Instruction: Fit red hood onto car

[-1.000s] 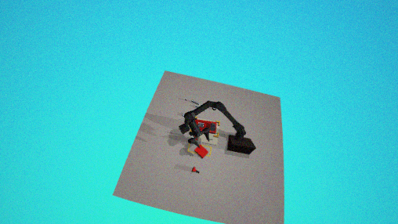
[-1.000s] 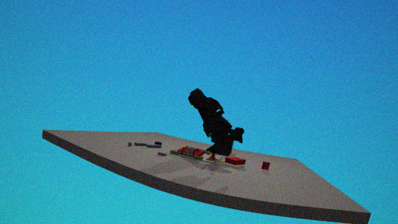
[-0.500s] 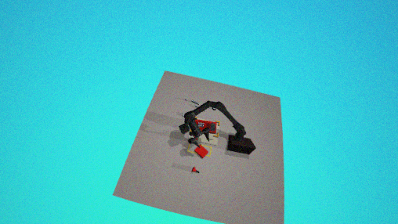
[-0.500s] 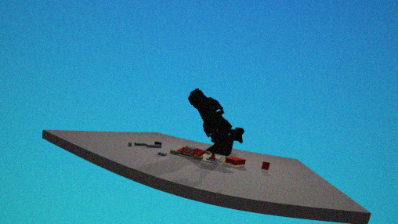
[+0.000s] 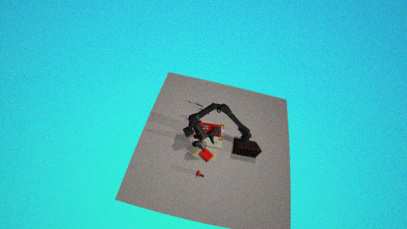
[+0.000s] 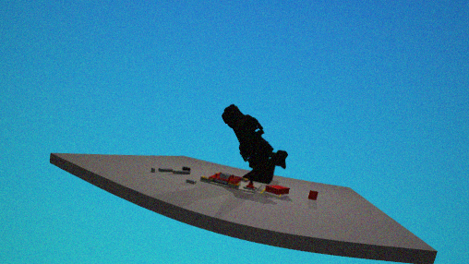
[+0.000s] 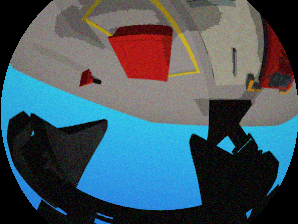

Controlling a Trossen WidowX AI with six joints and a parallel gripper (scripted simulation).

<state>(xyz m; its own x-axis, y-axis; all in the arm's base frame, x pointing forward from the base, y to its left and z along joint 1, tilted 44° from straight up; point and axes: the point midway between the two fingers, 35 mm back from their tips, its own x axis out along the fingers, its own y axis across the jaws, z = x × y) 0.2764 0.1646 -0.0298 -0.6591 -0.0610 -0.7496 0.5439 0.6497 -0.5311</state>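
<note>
Now: the red hood 100 mm below my gripper tip, 20 mm to the left of it and 10 mm ahead of it. From my gripper tip the other things lie so: white jig 180 mm to the right, 100 mm below, 40 mm ahead.
</note>
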